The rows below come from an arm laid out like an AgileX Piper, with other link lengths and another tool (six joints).
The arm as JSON. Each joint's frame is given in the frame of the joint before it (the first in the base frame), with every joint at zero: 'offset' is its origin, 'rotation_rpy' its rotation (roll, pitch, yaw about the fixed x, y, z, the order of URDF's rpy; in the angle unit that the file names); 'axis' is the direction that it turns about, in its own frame. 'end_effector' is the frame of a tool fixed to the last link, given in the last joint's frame.
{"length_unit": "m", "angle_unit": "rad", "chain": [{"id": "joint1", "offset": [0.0, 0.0, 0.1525], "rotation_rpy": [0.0, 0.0, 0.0], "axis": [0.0, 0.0, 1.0]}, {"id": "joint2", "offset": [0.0, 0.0, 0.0], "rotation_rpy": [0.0, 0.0, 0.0], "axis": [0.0, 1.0, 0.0]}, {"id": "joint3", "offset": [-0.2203, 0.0, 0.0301], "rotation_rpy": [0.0, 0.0, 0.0], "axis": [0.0, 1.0, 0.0]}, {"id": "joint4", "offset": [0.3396, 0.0, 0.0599], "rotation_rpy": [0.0, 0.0, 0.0], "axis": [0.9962, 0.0, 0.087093]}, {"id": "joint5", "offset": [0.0, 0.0, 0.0], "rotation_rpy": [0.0, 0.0, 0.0], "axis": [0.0, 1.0, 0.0]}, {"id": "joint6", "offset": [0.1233, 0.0, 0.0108], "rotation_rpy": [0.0, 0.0, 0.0], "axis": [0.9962, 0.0, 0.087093]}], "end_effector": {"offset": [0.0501, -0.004, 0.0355], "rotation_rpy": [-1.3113, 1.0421, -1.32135]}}
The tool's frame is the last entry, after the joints.
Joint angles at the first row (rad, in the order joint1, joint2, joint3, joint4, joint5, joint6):
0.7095, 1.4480, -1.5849, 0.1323, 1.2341, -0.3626
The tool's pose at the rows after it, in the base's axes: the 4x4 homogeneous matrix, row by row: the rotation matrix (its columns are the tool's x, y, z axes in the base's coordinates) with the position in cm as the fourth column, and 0 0 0 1 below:
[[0.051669, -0.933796, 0.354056, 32.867], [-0.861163, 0.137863, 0.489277, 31.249], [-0.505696, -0.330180, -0.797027, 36.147], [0, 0, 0, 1]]
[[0.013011, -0.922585, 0.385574, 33.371], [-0.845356, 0.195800, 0.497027, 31.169], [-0.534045, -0.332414, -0.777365, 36.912], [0, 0, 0, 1]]
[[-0.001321, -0.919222, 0.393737, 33.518], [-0.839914, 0.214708, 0.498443, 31.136], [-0.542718, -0.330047, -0.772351, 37.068], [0, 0, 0, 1]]
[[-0.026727, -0.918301, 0.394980, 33.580], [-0.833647, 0.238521, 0.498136, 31.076], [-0.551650, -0.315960, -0.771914, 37.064], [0, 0, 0, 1]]
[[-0.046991, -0.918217, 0.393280, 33.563], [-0.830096, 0.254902, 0.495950, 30.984], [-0.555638, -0.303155, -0.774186, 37.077], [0, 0, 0, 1]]
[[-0.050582, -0.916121, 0.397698, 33.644], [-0.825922, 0.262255, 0.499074, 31.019], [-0.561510, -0.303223, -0.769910, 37.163], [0, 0, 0, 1]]
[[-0.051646, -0.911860, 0.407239, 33.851], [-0.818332, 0.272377, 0.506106, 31.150], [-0.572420, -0.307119, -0.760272, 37.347], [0, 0, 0, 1]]
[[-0.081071, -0.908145, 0.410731, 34.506], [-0.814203, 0.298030, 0.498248, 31.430], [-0.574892, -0.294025, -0.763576, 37.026], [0, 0, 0, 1]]
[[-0.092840, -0.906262, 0.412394, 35.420], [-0.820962, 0.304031, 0.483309, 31.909], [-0.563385, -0.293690, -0.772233, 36.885], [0, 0, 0, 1]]
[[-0.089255, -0.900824, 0.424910, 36.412], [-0.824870, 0.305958, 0.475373, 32.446], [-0.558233, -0.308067, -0.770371, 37.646], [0, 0, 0, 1]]
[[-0.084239, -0.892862, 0.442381, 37.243], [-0.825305, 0.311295, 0.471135, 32.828], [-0.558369, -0.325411, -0.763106, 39.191], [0, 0, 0, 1]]
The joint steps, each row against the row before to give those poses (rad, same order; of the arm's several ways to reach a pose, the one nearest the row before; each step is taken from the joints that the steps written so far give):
0.0000, 0.0000, -0.0250, -0.0184, -0.0118, 0.0637
0.0000, 0.0000, -0.0112, -0.0129, -0.0227, 0.0552
0.0000, 0.0000, -0.0018, -0.0036, -0.0065, 0.0191
0.0000, 0.0000, 0.0000, 0.0000, 0.0000, 0.0277
0.0000, 0.0000, -0.0022, 0.0000, 0.0063, 0.0208
0.0000, 0.0000, 0.0000, 0.0000, -0.0067, 0.0064
0.0000, 0.0024, -0.0020, 0.0000, -0.0154, 0.0067
0.0000, 0.0291, -0.0223, -0.0077, -0.0023, 0.0313
0.0000, 0.0535, -0.0571, -0.0138, 0.0154, 0.0109
0.0000, 0.0622, -0.0897, -0.0161, 0.0223, 0.0023
0.0000, 0.0652, -0.1175, -0.0163, 0.0392, 0.0043

